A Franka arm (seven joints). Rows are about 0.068 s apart.
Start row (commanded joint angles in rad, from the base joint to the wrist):
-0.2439, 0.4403, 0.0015, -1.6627, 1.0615, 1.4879, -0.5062
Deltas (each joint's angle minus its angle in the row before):
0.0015, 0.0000, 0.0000, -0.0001, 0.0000, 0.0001, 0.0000
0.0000, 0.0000, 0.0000, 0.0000, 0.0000, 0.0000, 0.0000
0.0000, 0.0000, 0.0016, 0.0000, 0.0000, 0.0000, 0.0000
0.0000, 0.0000, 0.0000, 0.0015, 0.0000, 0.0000, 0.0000
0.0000, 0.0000, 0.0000, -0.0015, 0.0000, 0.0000, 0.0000
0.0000, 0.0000, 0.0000, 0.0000, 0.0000, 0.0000, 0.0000
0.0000, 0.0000, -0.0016, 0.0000, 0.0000, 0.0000, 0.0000
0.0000, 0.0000, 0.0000, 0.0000, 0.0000, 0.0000, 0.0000
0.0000, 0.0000, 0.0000, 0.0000, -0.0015, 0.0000, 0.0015
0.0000, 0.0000, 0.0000, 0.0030, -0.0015, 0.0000, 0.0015
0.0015, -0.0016, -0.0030, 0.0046, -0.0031, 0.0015, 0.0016
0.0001, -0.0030, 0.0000, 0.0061, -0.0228, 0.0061, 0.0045
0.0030, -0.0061, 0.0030, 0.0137, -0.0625, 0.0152, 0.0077
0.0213, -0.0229, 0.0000, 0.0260, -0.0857, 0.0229, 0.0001
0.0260, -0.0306, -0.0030, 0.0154, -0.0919, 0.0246, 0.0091
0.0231, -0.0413, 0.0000, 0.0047, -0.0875, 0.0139, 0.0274
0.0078, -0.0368, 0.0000, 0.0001, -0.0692, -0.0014, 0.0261
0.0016, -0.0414, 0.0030, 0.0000, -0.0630, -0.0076, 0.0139
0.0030, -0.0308, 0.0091, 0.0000, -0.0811, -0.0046, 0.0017
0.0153, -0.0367, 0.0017, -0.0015, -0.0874, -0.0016, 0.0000
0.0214, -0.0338, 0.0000, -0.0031, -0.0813, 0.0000, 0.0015
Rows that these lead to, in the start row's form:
-0.2424, 0.4403, 0.0015, -1.6628, 1.0615, 1.4880, -0.5062
-0.2424, 0.4403, 0.0015, -1.6628, 1.0615, 1.4880, -0.5062
-0.2424, 0.4403, 0.0031, -1.6628, 1.0615, 1.4880, -0.5062
-0.2424, 0.4403, 0.0031, -1.6613, 1.0615, 1.4880, -0.5062
-0.2424, 0.4403, 0.0031, -1.6628, 1.0615, 1.4880, -0.5062
-0.2424, 0.4403, 0.0031, -1.6628, 1.0615, 1.4880, -0.5062
-0.2424, 0.4403, 0.0015, -1.6628, 1.0615, 1.4880, -0.5062
-0.2424, 0.4403, 0.0015, -1.6628, 1.0615, 1.4880, -0.5062
-0.2424, 0.4403, 0.0015, -1.6628, 1.0600, 1.4880, -0.5047
-0.2424, 0.4403, 0.0015, -1.6598, 1.0585, 1.4880, -0.5032
-0.2409, 0.4387, -0.0015, -1.6552, 1.0554, 1.4895, -0.5016
-0.2408, 0.4357, -0.0015, -1.6491, 1.0326, 1.4956, -0.4971
-0.2378, 0.4296, 0.0015, -1.6354, 0.9701, 1.5108, -0.4894
-0.2165, 0.4067, 0.0015, -1.6094, 0.8844, 1.5337, -0.4893
-0.1905, 0.3761, -0.0015, -1.5940, 0.7925, 1.5583, -0.4802
-0.1674, 0.3348, -0.0015, -1.5893, 0.7050, 1.5722, -0.4528
-0.1596, 0.2980, -0.0015, -1.5892, 0.6358, 1.5708, -0.4267
-0.1580, 0.2566, 0.0015, -1.5892, 0.5728, 1.5632, -0.4128
-0.1550, 0.2258, 0.0106, -1.5892, 0.4917, 1.5586, -0.4111
-0.1397, 0.1891, 0.0123, -1.5907, 0.4043, 1.5570, -0.4111
-0.1183, 0.1553, 0.0123, -1.5938, 0.3230, 1.5570, -0.4096

